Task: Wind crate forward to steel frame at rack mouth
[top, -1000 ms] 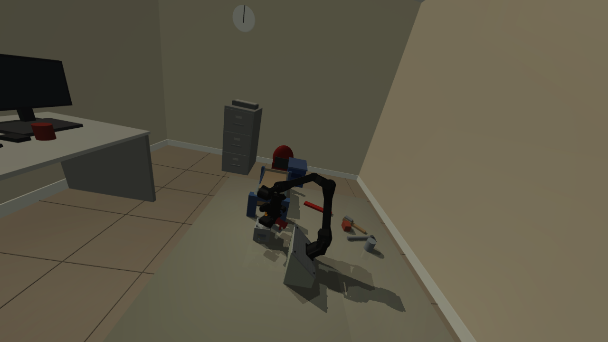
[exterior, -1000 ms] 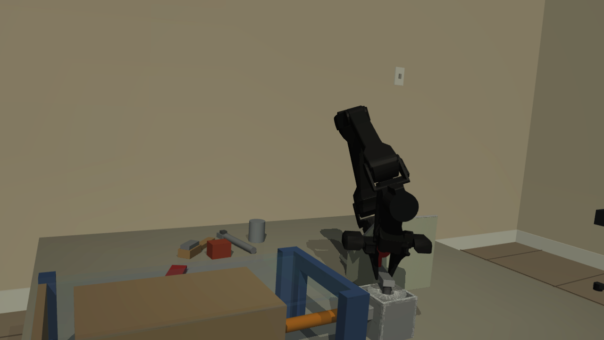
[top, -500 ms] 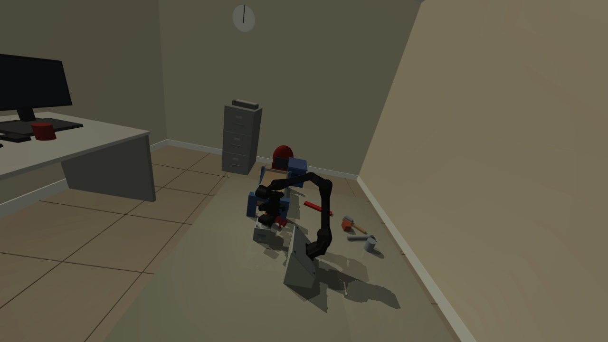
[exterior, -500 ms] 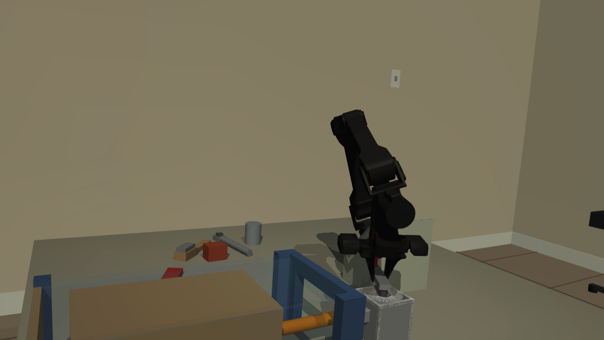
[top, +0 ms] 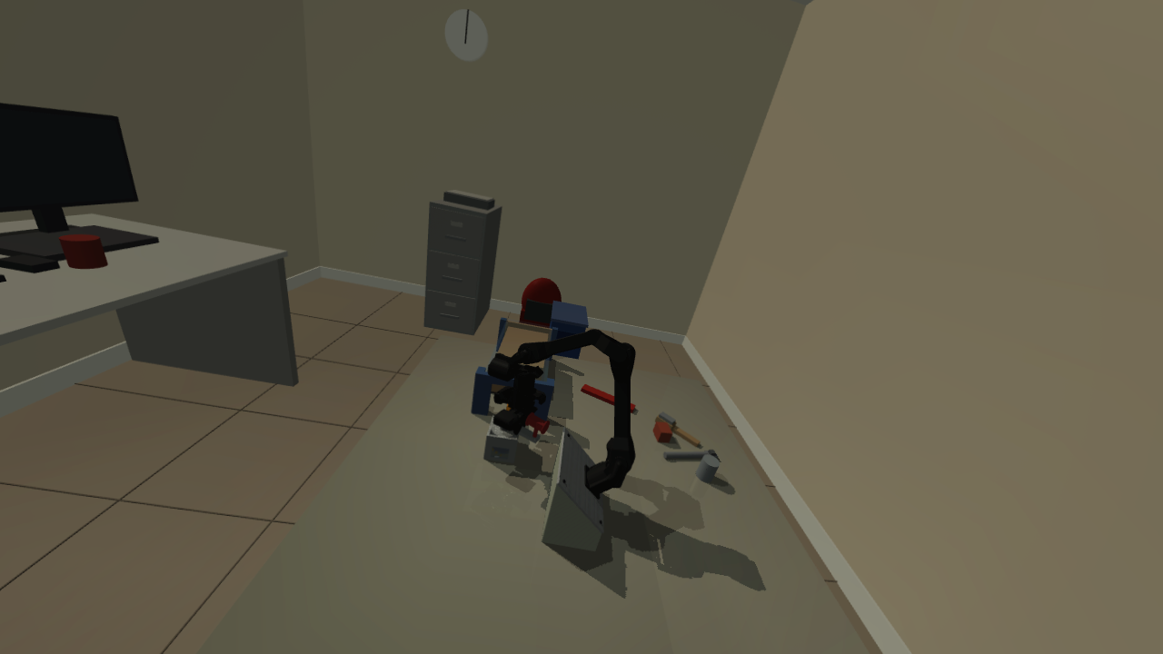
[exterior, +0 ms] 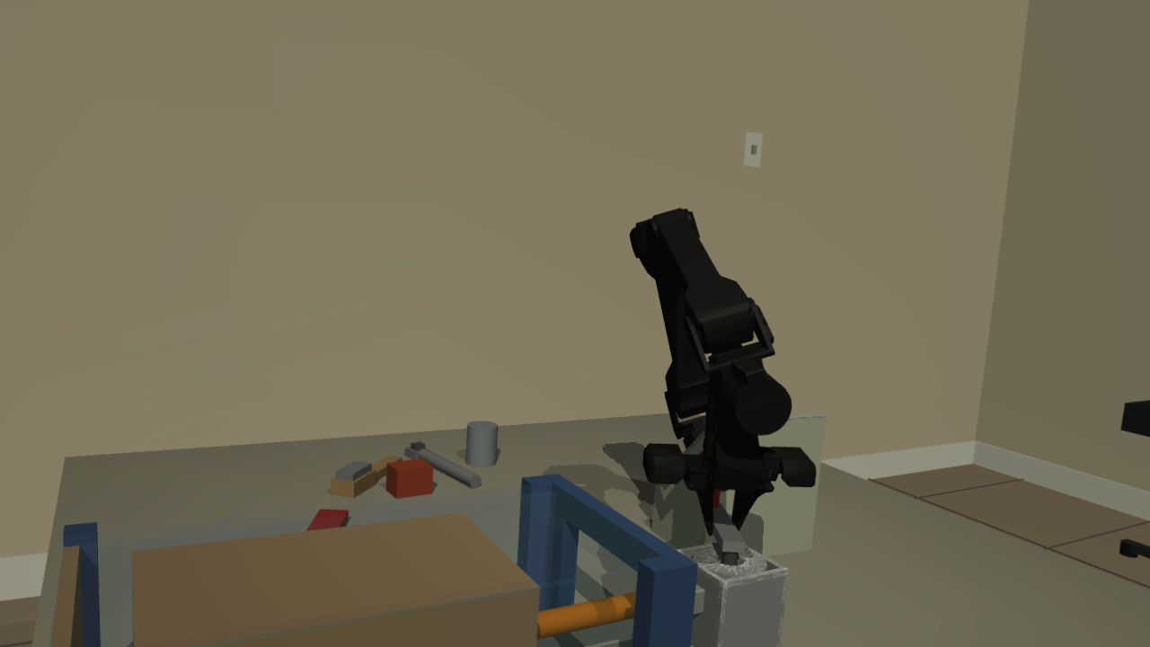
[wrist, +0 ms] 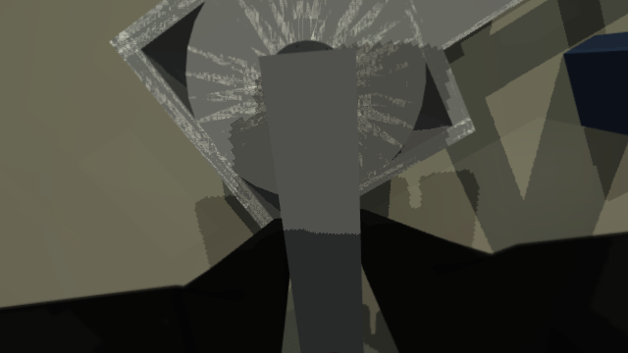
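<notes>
The grey winch is 1 cm ahead of my gripper tip, 3 cm to the left of it and 7 cm below it. From my gripper tip the other things lie so: clear-panelled cubby 42 cm ahead, 5 cm to the left, 2 cm above; then winch handle 1 cm behind, 1 cm to the right, 2 cm above; then red knob 2 cm behind, 5 cm to the right, 5 cm above.
</notes>
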